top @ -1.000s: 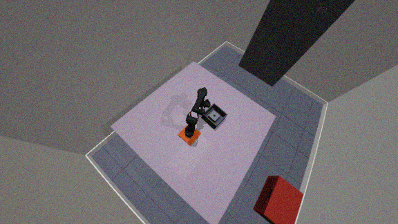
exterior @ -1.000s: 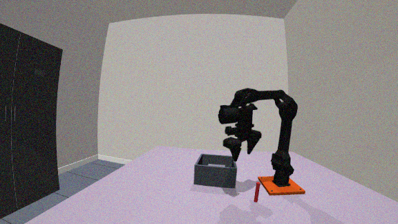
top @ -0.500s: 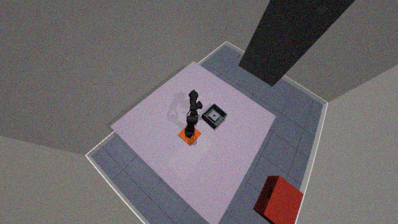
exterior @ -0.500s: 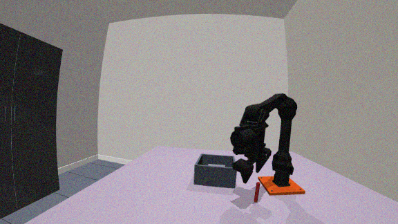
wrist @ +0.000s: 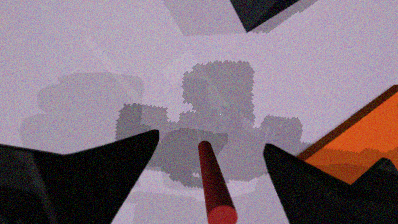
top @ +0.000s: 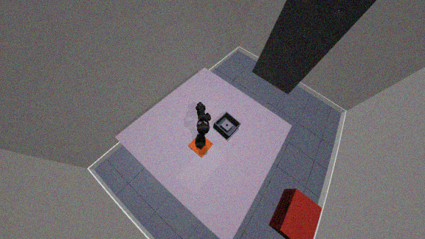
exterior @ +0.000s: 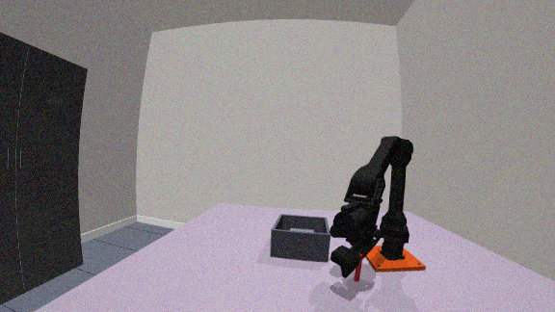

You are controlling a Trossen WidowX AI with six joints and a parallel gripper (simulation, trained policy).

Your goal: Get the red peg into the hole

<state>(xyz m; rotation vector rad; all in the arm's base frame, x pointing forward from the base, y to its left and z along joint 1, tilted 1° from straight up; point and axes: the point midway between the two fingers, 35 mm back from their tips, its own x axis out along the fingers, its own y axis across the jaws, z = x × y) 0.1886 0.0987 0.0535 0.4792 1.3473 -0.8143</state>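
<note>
My gripper tip is now 1 cm past the red peg, 1 cm to the right of it and 1 cm below it. From my gripper tip the other things lie so: grey box: 12 cm ahead, 20 cm to the right; then plate: 12 cm ahead, 20 cm to the right, 2 cm above.
</note>
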